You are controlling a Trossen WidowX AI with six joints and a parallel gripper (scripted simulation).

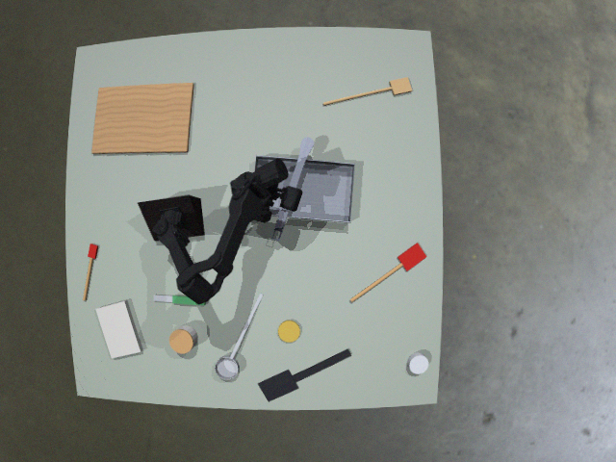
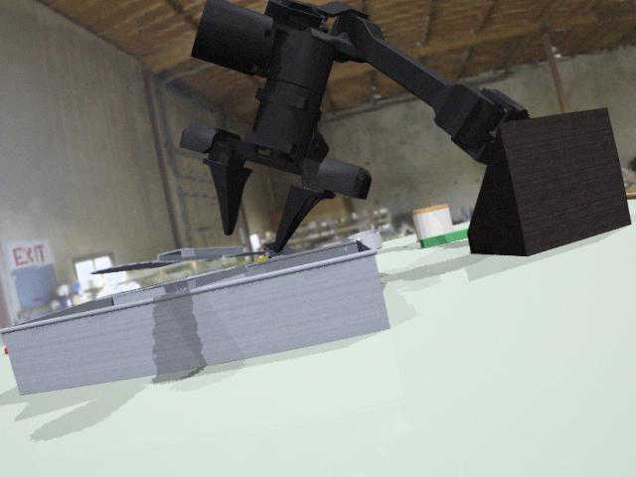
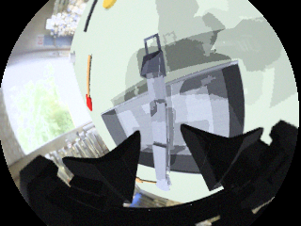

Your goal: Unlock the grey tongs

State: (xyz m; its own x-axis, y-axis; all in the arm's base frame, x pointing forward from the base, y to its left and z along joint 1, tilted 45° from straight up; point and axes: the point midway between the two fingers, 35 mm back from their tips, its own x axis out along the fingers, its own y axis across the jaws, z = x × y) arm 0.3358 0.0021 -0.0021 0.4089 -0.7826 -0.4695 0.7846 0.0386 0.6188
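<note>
The grey roasting tin is 5 cm ahead of my gripper tip, 3 cm to the left of it and 5 cm below it. Also, from my gripper tip: green-handled tool: 41 cm behind, 26 cm to the right, 7 cm below; then black spatula: 5 cm behind, 57 cm to the right, 8 cm below; then red spatula: 30 cm ahead, 27 cm to the right, 7 cm below.
</note>
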